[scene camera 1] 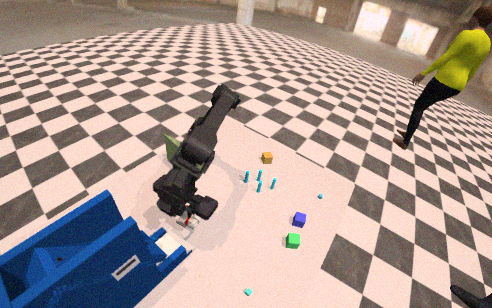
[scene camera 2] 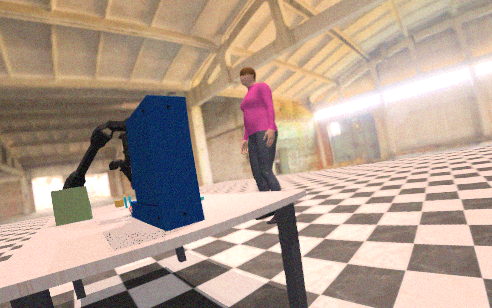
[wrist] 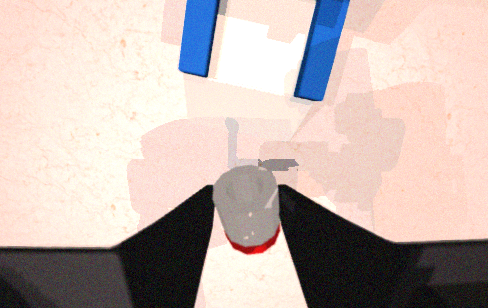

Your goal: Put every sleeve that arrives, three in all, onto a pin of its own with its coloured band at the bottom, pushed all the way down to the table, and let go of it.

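Observation:
A grey sleeve (wrist: 248, 205) with a red band at its lower, far end is held between the fingers of my gripper (wrist: 246, 192) (scene camera 1: 188, 215), which is shut on it. The red band (scene camera 1: 188, 220) shows below the gripper in scene camera 1, just off the open end of the blue chute; pale shapes around it are unclear. Four bare cyan pins stand upright on the table: one pin (scene camera 1: 247, 176), a second pin (scene camera 1: 259, 175), a third pin (scene camera 1: 273, 183) and a fourth pin (scene camera 1: 259, 186). In scene camera 2 the blue chute hides the fingertips.
The blue chute (scene camera 1: 65, 227) (scene camera 2: 162, 160) (wrist: 199, 40) ends in two rails near the gripper. A green board (scene camera 1: 172, 148) (scene camera 2: 72, 206) stands by the arm. An orange cube (scene camera 1: 267, 158), blue cube (scene camera 1: 299, 219), green cube (scene camera 1: 293, 240) and small cyan pieces (scene camera 1: 320, 196) (scene camera 1: 248, 291) lie around.

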